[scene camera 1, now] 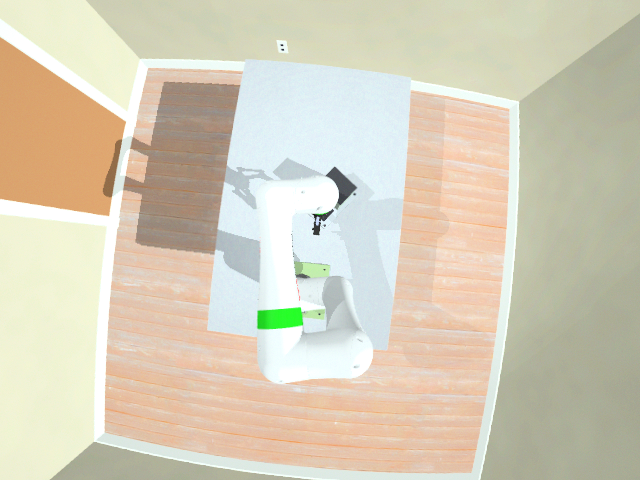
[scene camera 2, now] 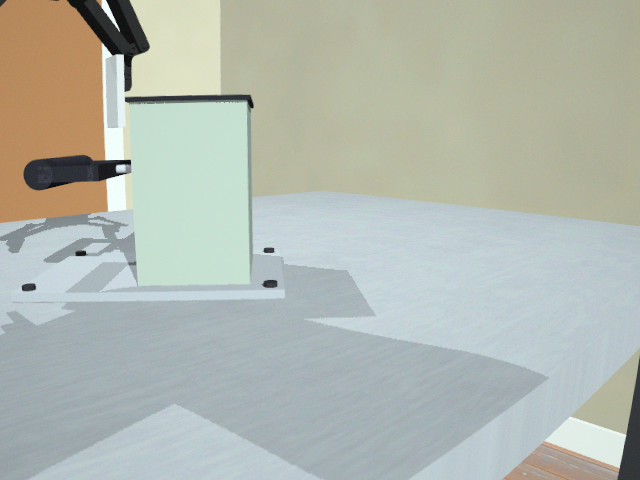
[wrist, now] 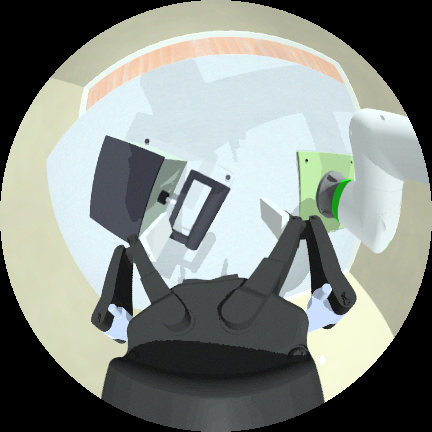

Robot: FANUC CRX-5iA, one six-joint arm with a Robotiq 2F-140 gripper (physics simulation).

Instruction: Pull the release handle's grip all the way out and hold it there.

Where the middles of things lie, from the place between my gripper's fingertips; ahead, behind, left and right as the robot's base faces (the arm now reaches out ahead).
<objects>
I see the base plate (scene camera 2: pixel 82 277) 140 mm below my hand, 100 mm ahead of it and 20 mm to the right of it.
</objects>
